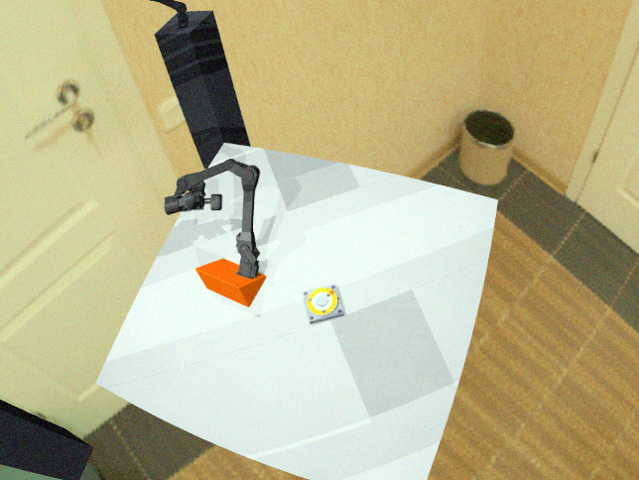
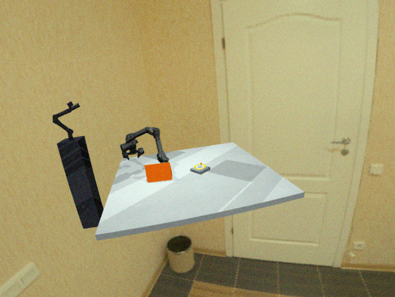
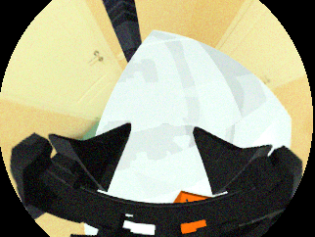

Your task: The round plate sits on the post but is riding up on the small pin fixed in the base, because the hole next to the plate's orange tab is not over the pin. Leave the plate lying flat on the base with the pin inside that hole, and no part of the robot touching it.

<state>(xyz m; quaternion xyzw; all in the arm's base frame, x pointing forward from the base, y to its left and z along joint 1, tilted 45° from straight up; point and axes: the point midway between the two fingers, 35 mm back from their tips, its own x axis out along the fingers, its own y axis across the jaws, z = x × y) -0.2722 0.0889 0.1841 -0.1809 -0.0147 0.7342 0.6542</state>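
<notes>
Right now the round plate is 57 cm ahead of my gripper tip, 20 cm to the right of it and 8 cm below it. Also, from my gripper tip: small grey square base 56 cm ahead, 22 cm to the right, 10 cm below.
</notes>
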